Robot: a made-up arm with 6 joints. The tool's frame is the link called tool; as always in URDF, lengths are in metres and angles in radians. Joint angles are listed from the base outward.
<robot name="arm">
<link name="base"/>
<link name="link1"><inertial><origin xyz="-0.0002 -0.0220 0.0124"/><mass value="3.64"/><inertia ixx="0.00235" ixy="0" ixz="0" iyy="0.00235" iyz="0" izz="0.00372"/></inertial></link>
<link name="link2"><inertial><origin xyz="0.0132 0.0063 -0.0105"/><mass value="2.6"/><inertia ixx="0.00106" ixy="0" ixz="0" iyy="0.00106" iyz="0" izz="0.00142"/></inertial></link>
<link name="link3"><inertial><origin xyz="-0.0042 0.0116 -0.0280"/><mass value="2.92"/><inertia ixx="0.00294" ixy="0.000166" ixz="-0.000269" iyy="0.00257" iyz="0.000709" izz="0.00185"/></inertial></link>
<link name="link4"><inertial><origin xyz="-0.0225 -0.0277 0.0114"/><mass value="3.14"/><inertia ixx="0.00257" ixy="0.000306" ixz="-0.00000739" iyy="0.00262" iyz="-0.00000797" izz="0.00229"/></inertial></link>
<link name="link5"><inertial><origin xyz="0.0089 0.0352 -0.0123"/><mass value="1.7"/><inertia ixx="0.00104" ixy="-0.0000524" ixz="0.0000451" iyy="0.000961" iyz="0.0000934" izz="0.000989"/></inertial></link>
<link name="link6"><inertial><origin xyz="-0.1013 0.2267 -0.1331"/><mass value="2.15"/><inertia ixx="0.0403" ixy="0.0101" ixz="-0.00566" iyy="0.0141" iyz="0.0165" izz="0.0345"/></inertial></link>
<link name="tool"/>
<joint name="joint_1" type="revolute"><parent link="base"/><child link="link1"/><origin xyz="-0.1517 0.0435 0.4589" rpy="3.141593 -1.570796 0"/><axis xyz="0 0 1"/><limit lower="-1.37" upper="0.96"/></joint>
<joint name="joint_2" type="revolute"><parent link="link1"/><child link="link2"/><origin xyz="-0.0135 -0.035 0.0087" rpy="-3.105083 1.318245 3.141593"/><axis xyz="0 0 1"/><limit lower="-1.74" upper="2.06"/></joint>
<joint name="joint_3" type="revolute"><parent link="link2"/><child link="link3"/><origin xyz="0.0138 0.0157 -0.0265" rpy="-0.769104 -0.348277 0.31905"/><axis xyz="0 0 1"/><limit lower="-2.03" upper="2.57"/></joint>
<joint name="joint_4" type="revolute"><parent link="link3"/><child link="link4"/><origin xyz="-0.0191 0.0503 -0.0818" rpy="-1.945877 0.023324 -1.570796"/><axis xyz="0 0 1"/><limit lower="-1.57" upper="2.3"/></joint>
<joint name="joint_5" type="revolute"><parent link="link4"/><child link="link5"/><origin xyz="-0.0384 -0.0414 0.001" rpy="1.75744 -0.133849 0.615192"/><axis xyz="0 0 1"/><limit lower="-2.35" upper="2.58"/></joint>
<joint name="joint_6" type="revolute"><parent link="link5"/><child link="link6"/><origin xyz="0.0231 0.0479 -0.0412" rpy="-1.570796 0 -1.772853"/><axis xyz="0 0 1"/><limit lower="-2.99" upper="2.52"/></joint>
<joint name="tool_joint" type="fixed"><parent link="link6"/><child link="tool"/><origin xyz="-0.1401 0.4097 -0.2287" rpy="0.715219 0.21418 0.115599"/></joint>
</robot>
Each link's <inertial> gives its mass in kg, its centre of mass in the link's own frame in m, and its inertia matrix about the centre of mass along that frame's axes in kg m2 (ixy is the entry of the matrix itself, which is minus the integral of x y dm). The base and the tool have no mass. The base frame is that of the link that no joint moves.
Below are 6 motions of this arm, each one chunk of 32 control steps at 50 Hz.
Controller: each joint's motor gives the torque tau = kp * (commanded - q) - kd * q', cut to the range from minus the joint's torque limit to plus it. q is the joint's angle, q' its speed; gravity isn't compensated. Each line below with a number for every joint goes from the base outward.
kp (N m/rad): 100 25 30 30 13 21
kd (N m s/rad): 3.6 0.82 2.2 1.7 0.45 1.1
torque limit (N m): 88 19 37 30 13 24
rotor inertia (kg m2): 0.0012 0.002 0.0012 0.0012 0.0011 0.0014
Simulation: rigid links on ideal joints. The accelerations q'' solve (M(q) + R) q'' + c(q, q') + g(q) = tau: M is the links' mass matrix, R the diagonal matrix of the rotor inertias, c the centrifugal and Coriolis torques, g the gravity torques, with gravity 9.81 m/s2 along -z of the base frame. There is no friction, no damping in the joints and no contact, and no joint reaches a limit. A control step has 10 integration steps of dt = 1/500 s. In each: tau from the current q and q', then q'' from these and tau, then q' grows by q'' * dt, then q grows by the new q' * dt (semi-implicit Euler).
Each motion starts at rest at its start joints. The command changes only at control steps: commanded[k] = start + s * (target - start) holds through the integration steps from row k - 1 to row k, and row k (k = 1, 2, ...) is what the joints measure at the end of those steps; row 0 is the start. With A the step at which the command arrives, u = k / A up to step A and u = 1 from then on. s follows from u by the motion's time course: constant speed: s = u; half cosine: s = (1 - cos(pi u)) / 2; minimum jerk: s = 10 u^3 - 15 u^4 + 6 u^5; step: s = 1 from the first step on.
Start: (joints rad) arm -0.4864 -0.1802 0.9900 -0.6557 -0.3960 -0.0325
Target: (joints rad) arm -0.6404 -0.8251 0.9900 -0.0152 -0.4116 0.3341
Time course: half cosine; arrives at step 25
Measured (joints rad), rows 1 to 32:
1: -0.4863 -0.1806 0.9864 -0.6660 -0.3800 -0.0306
2: -0.4863 -0.1810 0.9812 -0.6800 -0.3598 -0.0310
3: -0.4857 -0.1866 0.9771 -0.6898 -0.3468 -0.0317
4: -0.4845 -0.1993 0.9745 -0.6940 -0.3425 -0.0314
5: -0.4828 -0.2190 0.9729 -0.6930 -0.3453 -0.0297
6: -0.4809 -0.2445 0.9721 -0.6874 -0.3532 -0.0263
7: -0.4792 -0.2749 0.9717 -0.6775 -0.3642 -0.0211
8: -0.4779 -0.3093 0.9714 -0.6636 -0.3770 -0.0140
9: -0.4776 -0.3473 0.9711 -0.6457 -0.3907 -0.0051
10: -0.4783 -0.3882 0.9708 -0.6238 -0.4045 0.0057
11: -0.4806 -0.4314 0.9703 -0.5979 -0.4178 0.0183
12: -0.4844 -0.4761 0.9697 -0.5683 -0.4303 0.0324
13: -0.4901 -0.5215 0.9688 -0.5353 -0.4415 0.0480
14: -0.4975 -0.5667 0.9678 -0.4993 -0.4510 0.0649
15: -0.5066 -0.6107 0.9666 -0.4610 -0.4584 0.0828
16: -0.5173 -0.6525 0.9653 -0.4210 -0.4636 0.1017
17: -0.5292 -0.6913 0.9637 -0.3800 -0.4663 0.1213
18: -0.5420 -0.7264 0.9619 -0.3389 -0.4663 0.1415
19: -0.5552 -0.7571 0.9599 -0.2985 -0.4637 0.1622
20: -0.5684 -0.7832 0.9574 -0.2594 -0.4584 0.1830
21: -0.5811 -0.8043 0.9546 -0.2225 -0.4507 0.2036
22: -0.5928 -0.8205 0.9513 -0.1885 -0.4411 0.2238
23: -0.6033 -0.8318 0.9474 -0.1581 -0.4301 0.2431
24: -0.6121 -0.8383 0.9430 -0.1318 -0.4184 0.2612
25: -0.6192 -0.8402 0.9380 -0.1102 -0.4068 0.2777
26: -0.6243 -0.8386 0.9328 -0.0932 -0.3962 0.2926
27: -0.6277 -0.8354 0.9276 -0.0803 -0.3875 0.3059
28: -0.6297 -0.8324 0.9227 -0.0707 -0.3817 0.3173
29: -0.6305 -0.8305 0.9183 -0.0639 -0.3793 0.3268
30: -0.6302 -0.8303 0.9143 -0.0595 -0.3807 0.3340
31: -0.6290 -0.8316 0.9110 -0.0575 -0.3858 0.3391
32: -0.6268 -0.8344 0.9083 -0.0574 -0.3943 0.3421

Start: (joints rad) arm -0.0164 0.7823 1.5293 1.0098 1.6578 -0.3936
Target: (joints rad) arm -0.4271 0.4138 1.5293 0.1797 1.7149 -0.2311
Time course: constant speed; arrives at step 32
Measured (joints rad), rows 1 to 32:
1: -0.0272 0.7777 1.5359 1.0016 1.6483 -0.3883
2: -0.0438 0.7739 1.5377 0.9868 1.6349 -0.3834
3: -0.0628 0.7664 1.5338 0.9655 1.6271 -0.3816
4: -0.0829 0.7556 1.5243 0.9371 1.6254 -0.3826
5: -0.1035 0.7429 1.5102 0.9022 1.6278 -0.3856
6: -0.1242 0.7299 1.4926 0.8619 1.6328 -0.3900
7: -0.1451 0.7179 1.4728 0.8179 1.6392 -0.3953
8: -0.1662 0.7077 1.4518 0.7717 1.6469 -0.4013
9: -0.1874 0.6998 1.4308 0.7247 1.6556 -0.4077
10: -0.2085 0.6944 1.4107 0.6780 1.6653 -0.4143
11: -0.2293 0.6913 1.3923 0.6324 1.6759 -0.4209
12: -0.2496 0.6902 1.3762 0.5885 1.6872 -0.4272
13: -0.2691 0.6909 1.3630 0.5465 1.6990 -0.4332
14: -0.2876 0.6928 1.3530 0.5066 1.7111 -0.4385
15: -0.3048 0.6955 1.3465 0.4688 1.7231 -0.4431
16: -0.3206 0.6985 1.3435 0.4330 1.7346 -0.4467
17: -0.3350 0.7014 1.3439 0.3990 1.7454 -0.4491
18: -0.3480 0.7038 1.3476 0.3666 1.7553 -0.4502
19: -0.3595 0.7053 1.3542 0.3357 1.7639 -0.4500
20: -0.3699 0.7058 1.3635 0.3061 1.7712 -0.4484
21: -0.3791 0.7049 1.3748 0.2775 1.7771 -0.4453
22: -0.3875 0.7025 1.3878 0.2500 1.7817 -0.4409
23: -0.3951 0.6986 1.4019 0.2235 1.7850 -0.4352
24: -0.4024 0.6930 1.4166 0.1978 1.7873 -0.4283
25: -0.4095 0.6858 1.4314 0.1729 1.7885 -0.4203
26: -0.4165 0.6769 1.4458 0.1488 1.7889 -0.4114
27: -0.4238 0.6665 1.4594 0.1253 1.7884 -0.4017
28: -0.4314 0.6547 1.4717 0.1025 1.7872 -0.3914
29: -0.4396 0.6415 1.4826 0.0802 1.7853 -0.3806
30: -0.4482 0.6272 1.4918 0.0584 1.7827 -0.3693
31: -0.4575 0.6119 1.4992 0.0370 1.7792 -0.3578
32: -0.4675 0.5956 1.5047 0.0158 1.7750 -0.3461

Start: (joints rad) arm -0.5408 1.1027 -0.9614 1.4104 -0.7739 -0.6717
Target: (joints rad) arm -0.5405 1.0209 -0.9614 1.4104 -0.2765 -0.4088
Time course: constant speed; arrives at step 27
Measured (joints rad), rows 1 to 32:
1: -0.5352 1.0936 -0.9514 1.4207 -0.7761 -0.6753
2: -0.5222 1.0762 -0.9385 1.4357 -0.7738 -0.6830
3: -0.5092 1.0543 -0.9268 1.4490 -0.7624 -0.6879
4: -0.4994 1.0314 -0.9179 1.4582 -0.7445 -0.6877
5: -0.4934 1.0103 -0.9124 1.4636 -0.7243 -0.6822
6: -0.4905 0.9926 -0.9097 1.4661 -0.7055 -0.6721
7: -0.4897 0.9789 -0.9091 1.4666 -0.6898 -0.6587
8: -0.4901 0.9684 -0.9098 1.4658 -0.6776 -0.6427
9: -0.4910 0.9603 -0.9113 1.4643 -0.6678 -0.6252
10: -0.4920 0.9534 -0.9130 1.4623 -0.6592 -0.6067
11: -0.4926 0.9468 -0.9146 1.4597 -0.6507 -0.5879
12: -0.4927 0.9400 -0.9161 1.4566 -0.6413 -0.5691
13: -0.4923 0.9327 -0.9171 1.4532 -0.6309 -0.5506
14: -0.4915 0.9249 -0.9177 1.4493 -0.6196 -0.5325
15: -0.4904 0.9169 -0.9179 1.4452 -0.6076 -0.5148
16: -0.4890 0.9088 -0.9178 1.4408 -0.5954 -0.4975
17: -0.4877 0.9008 -0.9173 1.4364 -0.5831 -0.4805
18: -0.4863 0.8932 -0.9167 1.4319 -0.5709 -0.4639
19: -0.4851 0.8859 -0.9158 1.4274 -0.5590 -0.4477
20: -0.4840 0.8791 -0.9149 1.4230 -0.5471 -0.4318
21: -0.4830 0.8726 -0.9140 1.4188 -0.5353 -0.4162
22: -0.4822 0.8665 -0.9130 1.4148 -0.5233 -0.4012
23: -0.4815 0.8607 -0.9121 1.4111 -0.5112 -0.3866
24: -0.4809 0.8552 -0.9112 1.4077 -0.4988 -0.3725
25: -0.4804 0.8499 -0.9104 1.4046 -0.4859 -0.3590
26: -0.4800 0.8449 -0.9097 1.4020 -0.4727 -0.3460
27: -0.4797 0.8400 -0.9092 1.3998 -0.4589 -0.3336
28: -0.4796 0.8354 -0.9097 1.3981 -0.4493 -0.3245
29: -0.4798 0.8313 -0.9109 1.3977 -0.4448 -0.3181
30: -0.4803 0.8282 -0.9125 1.3985 -0.4436 -0.3134
31: -0.4809 0.8258 -0.9145 1.3999 -0.4439 -0.3098
32: -0.4818 0.8241 -0.9166 1.4018 -0.4446 -0.3069

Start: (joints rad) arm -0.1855 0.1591 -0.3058 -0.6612 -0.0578 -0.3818
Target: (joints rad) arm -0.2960 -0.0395 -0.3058 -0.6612 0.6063 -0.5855
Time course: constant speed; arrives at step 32
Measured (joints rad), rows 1 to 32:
1: -0.1925 0.1439 -0.2978 -0.6632 -0.0440 -0.3713
2: -0.1986 0.1283 -0.2922 -0.6701 -0.0199 -0.3625
3: -0.2024 0.1136 -0.2879 -0.6785 0.0054 -0.3589
4: -0.2044 0.0988 -0.2837 -0.6871 0.0302 -0.3602
5: -0.2050 0.0834 -0.2791 -0.6957 0.0546 -0.3655
6: -0.2049 0.0674 -0.2742 -0.7046 0.0790 -0.3738
7: -0.2043 0.0510 -0.2691 -0.7138 0.1039 -0.3842
8: -0.2035 0.0345 -0.2638 -0.7235 0.1292 -0.3961
9: -0.2027 0.0183 -0.2583 -0.7334 0.1549 -0.4089
10: -0.2020 0.0028 -0.2527 -0.7434 0.1807 -0.4221
11: -0.2014 -0.0118 -0.2472 -0.7533 0.2065 -0.4352
12: -0.2012 -0.0252 -0.2418 -0.7628 0.2321 -0.4479
13: -0.2013 -0.0372 -0.2366 -0.7717 0.2572 -0.4600
14: -0.2019 -0.0479 -0.2317 -0.7798 0.2818 -0.4713
15: -0.2029 -0.0572 -0.2274 -0.7868 0.3057 -0.4816
16: -0.2045 -0.0651 -0.2236 -0.7926 0.3287 -0.4908
17: -0.2067 -0.0718 -0.2205 -0.7971 0.3508 -0.4989
18: -0.2095 -0.0773 -0.2181 -0.8003 0.3718 -0.5058
19: -0.2129 -0.0819 -0.2165 -0.8021 0.3918 -0.5114
20: -0.2168 -0.0855 -0.2158 -0.8025 0.4107 -0.5158
21: -0.2211 -0.0885 -0.2159 -0.8016 0.4284 -0.5191
22: -0.2260 -0.0910 -0.2167 -0.7995 0.4452 -0.5211
23: -0.2311 -0.0932 -0.2184 -0.7964 0.4609 -0.5222
24: -0.2366 -0.0951 -0.2208 -0.7923 0.4758 -0.5223
25: -0.2423 -0.0970 -0.2239 -0.7874 0.4900 -0.5216
26: -0.2481 -0.0989 -0.2276 -0.7820 0.5036 -0.5202
27: -0.2539 -0.1011 -0.2318 -0.7761 0.5168 -0.5184
28: -0.2597 -0.1034 -0.2364 -0.7700 0.5298 -0.5164
29: -0.2654 -0.1062 -0.2413 -0.7637 0.5427 -0.5142
30: -0.2710 -0.1093 -0.2463 -0.7576 0.5557 -0.5120
31: -0.2763 -0.1129 -0.2515 -0.7517 0.5690 -0.5101
32: -0.2815 -0.1169 -0.2566 -0.7461 0.5826 -0.5085

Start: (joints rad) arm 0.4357 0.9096 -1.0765 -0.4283 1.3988 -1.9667
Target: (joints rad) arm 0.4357 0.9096 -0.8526 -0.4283 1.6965 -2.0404
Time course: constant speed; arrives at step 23
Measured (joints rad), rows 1 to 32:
1: 0.4283 0.9021 -1.0640 -0.4399 1.3921 -1.9554
2: 0.4223 0.8943 -1.0495 -0.4550 1.3795 -1.9329
3: 0.4197 0.8870 -1.0362 -0.4634 1.3656 -1.9065
4: 0.4186 0.8801 -1.0250 -0.4657 1.3529 -1.8786
5: 0.4177 0.8737 -1.0161 -0.4638 1.3431 -1.8507
6: 0.4159 0.8682 -1.0095 -0.4591 1.3370 -1.8239
7: 0.4130 0.8638 -1.0050 -0.4524 1.3347 -1.7993
8: 0.4093 0.8608 -1.0021 -0.4447 1.3358 -1.7773
9: 0.4049 0.8593 -1.0003 -0.4363 1.3398 -1.7582
10: 0.4002 0.8593 -0.9991 -0.4278 1.3457 -1.7424
11: 0.3957 0.8605 -0.9977 -0.4194 1.3531 -1.7297
12: 0.3915 0.8627 -0.9958 -0.4117 1.3614 -1.7201
13: 0.3880 0.8655 -0.9930 -0.4047 1.3703 -1.7134
14: 0.3851 0.8686 -0.9891 -0.3988 1.3797 -1.7095
15: 0.3830 0.8716 -0.9840 -0.3941 1.3896 -1.7081
16: 0.3817 0.8743 -0.9776 -0.3907 1.4001 -1.7092
17: 0.3812 0.8765 -0.9701 -0.3885 1.4114 -1.7124
18: 0.3813 0.8780 -0.9614 -0.3875 1.4236 -1.7174
19: 0.3820 0.8789 -0.9518 -0.3876 1.4370 -1.7240
20: 0.3832 0.8792 -0.9412 -0.3888 1.4516 -1.7320
21: 0.3848 0.8790 -0.9299 -0.3908 1.4676 -1.7411
22: 0.3866 0.8785 -0.9180 -0.3935 1.4850 -1.7510
23: 0.3887 0.8779 -0.9055 -0.3966 1.5036 -1.7615
24: 0.3913 0.8782 -0.8940 -0.4009 1.5230 -1.7721
25: 0.3943 0.8795 -0.8831 -0.4058 1.5429 -1.7826
26: 0.3972 0.8815 -0.8727 -0.4111 1.5627 -1.7929
27: 0.4000 0.8841 -0.8629 -0.4164 1.5819 -1.8029
28: 0.4024 0.8873 -0.8538 -0.4214 1.6004 -1.8125
29: 0.4044 0.8909 -0.8455 -0.4261 1.6177 -1.8215
30: 0.4058 0.8947 -0.8380 -0.4301 1.6335 -1.8297
31: 0.4068 0.8986 -0.8315 -0.4335 1.6476 -1.8368
32: 0.4073 0.9024 -0.8259 -0.4361 1.6597 -1.8426

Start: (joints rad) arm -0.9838 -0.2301 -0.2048 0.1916 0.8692 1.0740
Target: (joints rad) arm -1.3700 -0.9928 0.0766 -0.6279 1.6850 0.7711
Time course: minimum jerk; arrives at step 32
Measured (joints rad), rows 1 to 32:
1: -0.9794 -0.2451 -0.1986 0.1915 0.8784 1.0838
2: -0.9664 -0.2705 -0.1905 0.1926 0.8928 1.0971
3: -0.9505 -0.3008 -0.1831 0.1924 0.9070 1.1065
4: -0.9367 -0.3334 -0.1772 0.1880 0.9174 1.1097
5: -0.9279 -0.3667 -0.1733 0.1777 0.9220 1.1057
6: -0.9252 -0.4006 -0.1713 0.1610 0.9208 1.0949
7: -0.9287 -0.4358 -0.1713 0.1379 0.9149 1.0784
8: -0.9375 -0.4735 -0.1732 0.1092 0.9063 1.0578
9: -0.9503 -0.5150 -0.1771 0.0756 0.8973 1.0346
10: -0.9659 -0.5613 -0.1829 0.0382 0.8899 1.0105
11: -0.9830 -0.6127 -0.1909 -0.0023 0.8853 0.9864
12: -1.0007 -0.6690 -0.2010 -0.0452 0.8841 0.9632
13: -1.0183 -0.7295 -0.2133 -0.0900 0.8863 0.9413
14: -1.0355 -0.7933 -0.2277 -0.1362 0.8912 0.9208
15: -1.0518 -0.8593 -0.2439 -0.1835 0.8977 0.9015
16: -1.0670 -0.9263 -0.2615 -0.2316 0.9050 0.8834
17: -1.0807 -0.9933 -0.2801 -0.2802 0.9120 0.8662
18: -1.0927 -1.0596 -0.2991 -0.3292 0.9183 0.8497
19: -1.1030 -1.1245 -0.3180 -0.3781 0.9235 0.8334
20: -1.1114 -1.1873 -0.3363 -0.4268 0.9276 0.8173
21: -1.1179 -1.2475 -0.3534 -0.4751 0.9305 0.8009
22: -1.1229 -1.3046 -0.3689 -0.5226 0.9323 0.7842
23: -1.1265 -1.3581 -0.3826 -0.5691 0.9330 0.7671
24: -1.1291 -1.4072 -0.3942 -0.6142 0.9327 0.7494
25: -1.1311 -1.4513 -0.4034 -0.6577 0.9315 0.7312
26: -1.1328 -1.4898 -0.4100 -0.6991 0.9297 0.7127
27: -1.1344 -1.5220 -0.4137 -0.7382 0.9279 0.6941
28: -1.1361 -1.5471 -0.4146 -0.7745 0.9268 0.6756
29: -1.1380 -1.5647 -0.4124 -0.8078 0.9275 0.6576
30: -1.1401 -1.5741 -0.4071 -0.8377 0.9313 0.6403
31: -1.1422 -1.5750 -0.3990 -0.8636 0.9394 0.6244
32: -1.1442 -1.5673 -0.3881 -0.8852 0.9532 0.6105

